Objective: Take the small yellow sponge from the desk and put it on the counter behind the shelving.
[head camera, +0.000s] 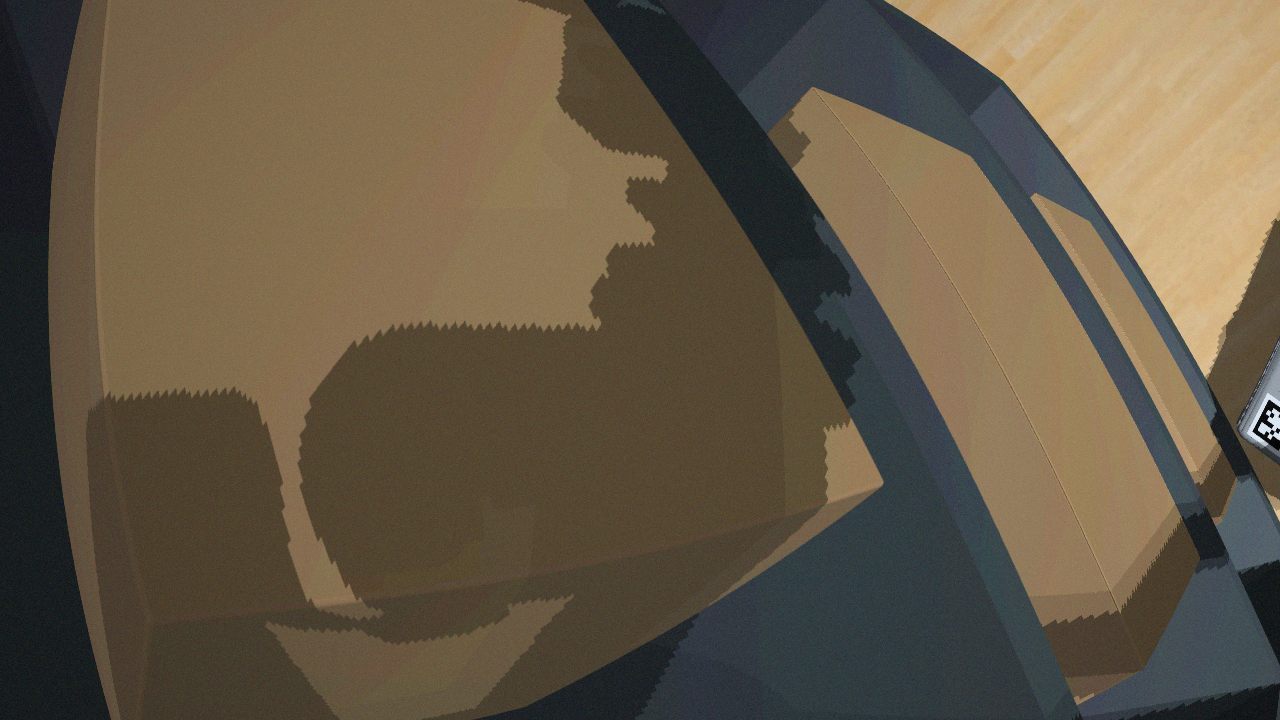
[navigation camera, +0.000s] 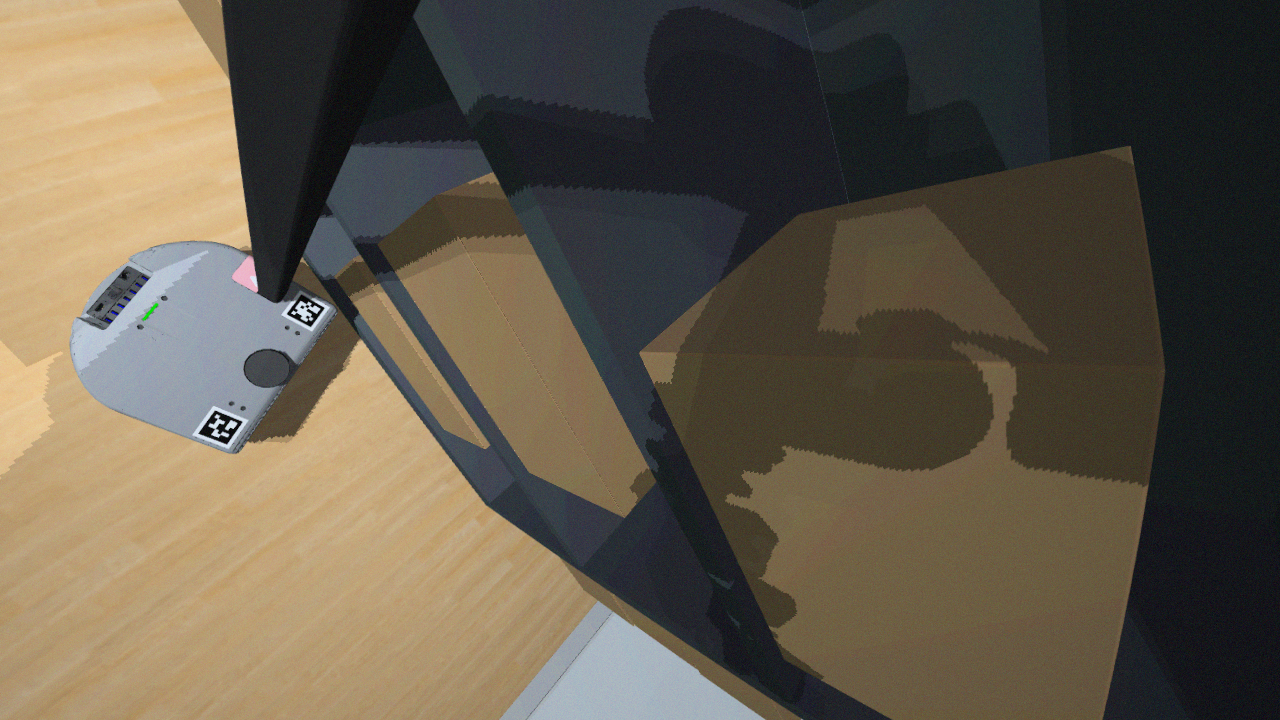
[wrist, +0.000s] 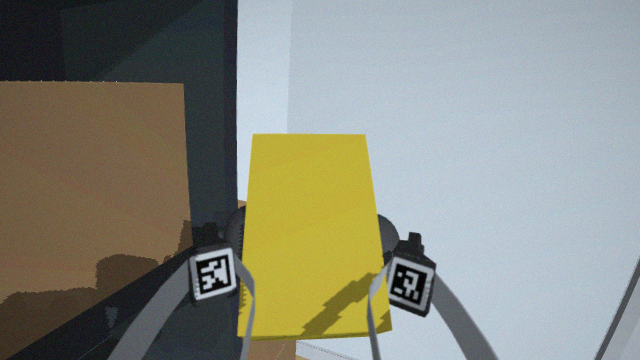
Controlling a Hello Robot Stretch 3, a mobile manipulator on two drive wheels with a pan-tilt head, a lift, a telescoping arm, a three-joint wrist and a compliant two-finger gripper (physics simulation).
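Places are measured from the robot's base along level axes (x ahead, y left, z up), in centimetres.
Pixels of known places: gripper, between the fingertips: [wrist: 311, 235]; robot's base, origin of its link: [navigation camera: 265, 364].
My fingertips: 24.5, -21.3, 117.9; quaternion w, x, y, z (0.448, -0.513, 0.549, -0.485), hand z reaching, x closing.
Observation:
Ahead of a thing's pixels: the offset from my fingertips to its top centre, as dx, dy, dz. Level surfaces: height alone.
The yellow sponge @(-1.5, +0.2, +5.9) [wrist: 310, 215] is held between the two fingertips in the wrist view. My gripper [wrist: 311, 235] is shut on it, one dark pad against each side. A shadow falls across the sponge's lower right part. Dark shelving [head camera: 904, 573] [navigation camera: 590, 546] [wrist: 212, 150] with boxes fills much of the head and navigation views and stands on the left of the wrist view, close to the sponge. The desk and the counter do not show in a way I can make out.
A large brown box @(+18.5, +40.3, +8.1) [head camera: 340, 197] [navigation camera: 966, 573] [wrist: 90, 165] sits in the shelving, with a narrower box @(+2.8, +47.8, -37.6) [head camera: 984, 313] [navigation camera: 537, 340] beyond a divider. My wheeled base [navigation camera: 179, 340] stands on the wood floor @(dz -117.9) [navigation camera: 358, 555] beside the shelving. A pale wall [wrist: 475, 125] is on the right in the wrist view.

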